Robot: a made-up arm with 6 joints.
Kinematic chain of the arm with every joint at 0, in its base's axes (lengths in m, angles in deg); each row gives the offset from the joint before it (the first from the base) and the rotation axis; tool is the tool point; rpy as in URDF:
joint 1: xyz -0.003 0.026 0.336 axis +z
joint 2: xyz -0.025 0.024 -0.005 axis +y
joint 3: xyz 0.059 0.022 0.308 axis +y
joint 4: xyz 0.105 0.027 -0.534 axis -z
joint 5: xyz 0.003 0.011 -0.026 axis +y
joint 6: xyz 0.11 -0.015 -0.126 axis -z
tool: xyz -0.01 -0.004 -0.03 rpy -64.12 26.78 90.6
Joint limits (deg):
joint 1: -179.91..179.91
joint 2: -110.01..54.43
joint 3: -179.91..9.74
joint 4: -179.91..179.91
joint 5: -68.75..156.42
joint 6: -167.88..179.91
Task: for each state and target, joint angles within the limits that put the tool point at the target. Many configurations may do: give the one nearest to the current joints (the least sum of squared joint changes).
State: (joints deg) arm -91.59 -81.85 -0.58 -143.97 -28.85 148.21
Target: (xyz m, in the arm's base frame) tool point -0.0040 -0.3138 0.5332
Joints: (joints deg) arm -114.91 -90.94 -16.57 -154.61 -23.27 147.38
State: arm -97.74 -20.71 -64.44 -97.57 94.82 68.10
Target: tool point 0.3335 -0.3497 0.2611
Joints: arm -38.71 -14.55 -32.19 -87.04 91.77 68.08
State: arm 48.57 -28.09 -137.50 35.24 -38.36 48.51
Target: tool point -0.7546 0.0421 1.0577
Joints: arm 0.20 -53.28 -152.60 21.28 -20.74 49.35
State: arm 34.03 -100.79 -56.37 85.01 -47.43 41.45
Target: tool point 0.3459 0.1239 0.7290
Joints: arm 31.52 -61.03 -36.77 87.55 -33.30 41.21
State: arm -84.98 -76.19 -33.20 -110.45 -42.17 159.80
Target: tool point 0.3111 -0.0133 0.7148
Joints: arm -63.17 -82.54 -32.50 -106.11 -48.95 160.51
